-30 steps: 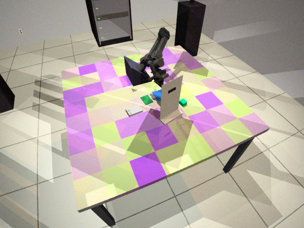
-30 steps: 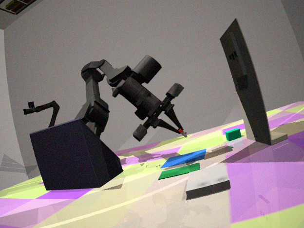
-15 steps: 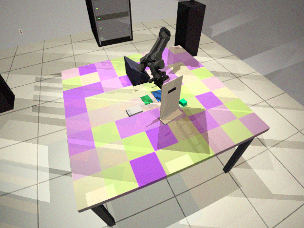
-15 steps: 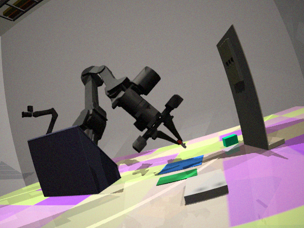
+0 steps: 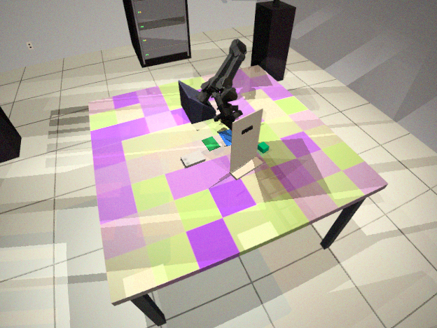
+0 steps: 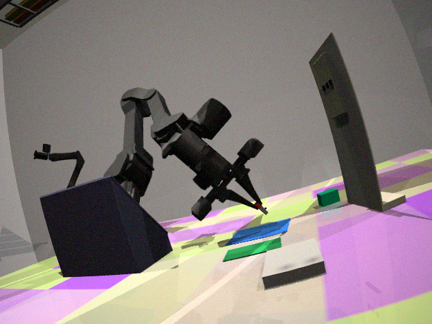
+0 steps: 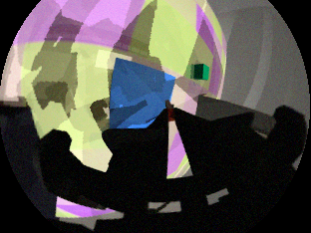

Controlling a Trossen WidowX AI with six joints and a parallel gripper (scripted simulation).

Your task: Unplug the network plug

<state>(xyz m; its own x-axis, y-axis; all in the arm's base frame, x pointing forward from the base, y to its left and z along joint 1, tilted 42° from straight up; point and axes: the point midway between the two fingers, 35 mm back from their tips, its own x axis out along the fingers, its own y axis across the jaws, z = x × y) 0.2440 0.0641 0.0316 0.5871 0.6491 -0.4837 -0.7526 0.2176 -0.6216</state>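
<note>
The blue square lies 10 mm behind my gripper tip and 50 mm below it. From my gripper tip the other things lie so: small green block: 150 mm ahead, 100 mm to the left, 40 mm below; flat green square: 10 mm behind, 130 mm to the right, 50 mm below; network plug: right at my gripper tip.
</note>
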